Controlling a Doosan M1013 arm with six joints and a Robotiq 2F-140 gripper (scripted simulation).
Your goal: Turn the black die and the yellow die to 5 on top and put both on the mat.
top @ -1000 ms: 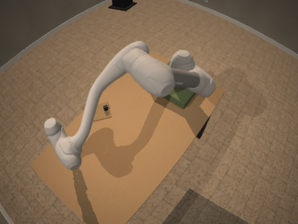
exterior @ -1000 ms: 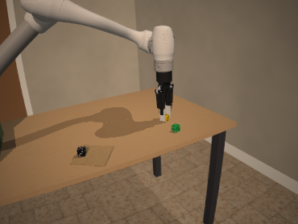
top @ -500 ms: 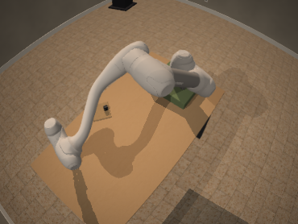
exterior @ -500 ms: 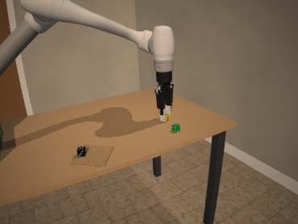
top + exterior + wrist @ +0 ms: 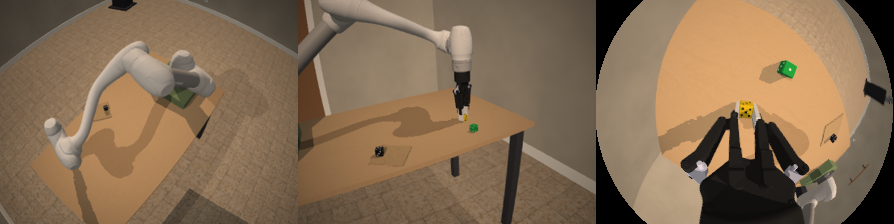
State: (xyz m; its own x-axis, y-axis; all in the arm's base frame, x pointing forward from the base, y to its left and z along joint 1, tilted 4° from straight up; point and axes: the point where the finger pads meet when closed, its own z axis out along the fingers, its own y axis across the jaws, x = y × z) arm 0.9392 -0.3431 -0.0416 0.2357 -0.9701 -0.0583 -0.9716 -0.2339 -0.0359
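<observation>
Right now the mat is 430 mm behind my hand, 40 mm to the right of it and 40 mm below it. The rest, counted from my hand: black die 470 mm behind, 20 mm to the right, 20 mm below; green die 50 mm behind, 120 mm to the right, 20 mm below; yellow die 20 mm below.
</observation>
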